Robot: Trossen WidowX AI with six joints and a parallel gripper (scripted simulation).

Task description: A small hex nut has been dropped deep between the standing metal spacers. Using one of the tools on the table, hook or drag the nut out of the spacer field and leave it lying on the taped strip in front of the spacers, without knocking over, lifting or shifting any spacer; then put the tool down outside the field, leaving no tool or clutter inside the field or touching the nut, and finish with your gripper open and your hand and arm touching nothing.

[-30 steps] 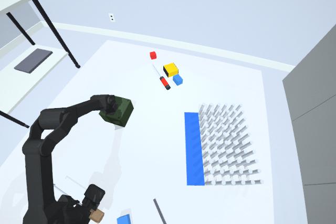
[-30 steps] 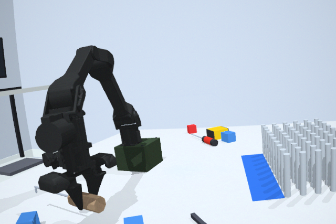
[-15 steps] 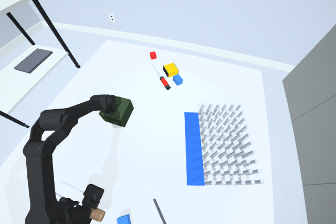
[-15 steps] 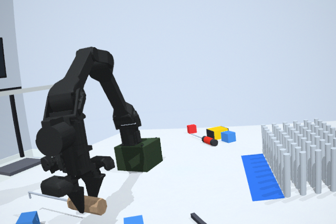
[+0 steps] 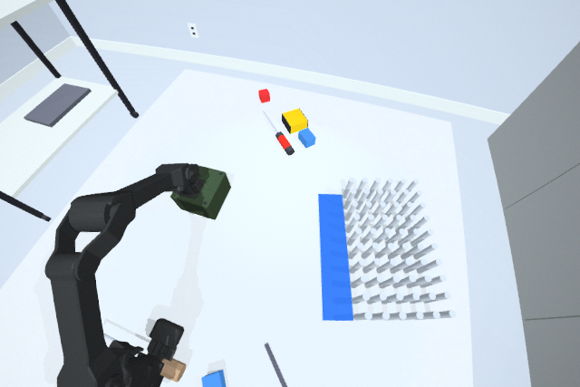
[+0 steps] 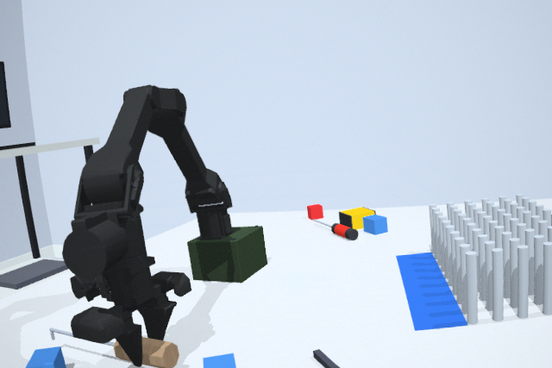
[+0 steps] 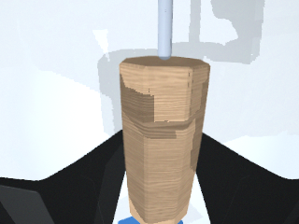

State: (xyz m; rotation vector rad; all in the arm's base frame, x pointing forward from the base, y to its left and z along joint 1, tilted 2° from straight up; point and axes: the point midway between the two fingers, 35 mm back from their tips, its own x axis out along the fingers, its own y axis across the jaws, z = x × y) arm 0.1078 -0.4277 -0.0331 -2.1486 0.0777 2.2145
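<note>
Right now my gripper tip is 11 cm past the wooden-handled tool, 1 cm to the right of it and 1 cm below it. Also, from my gripper tip: hex nut (49 cm ahead, 44 cm to the left, 2 cm below); then blue taped strip (34 cm ahead, 37 cm to the left, 3 cm below); then yellow block (12 cm ahead, 84 cm to the left).
</note>
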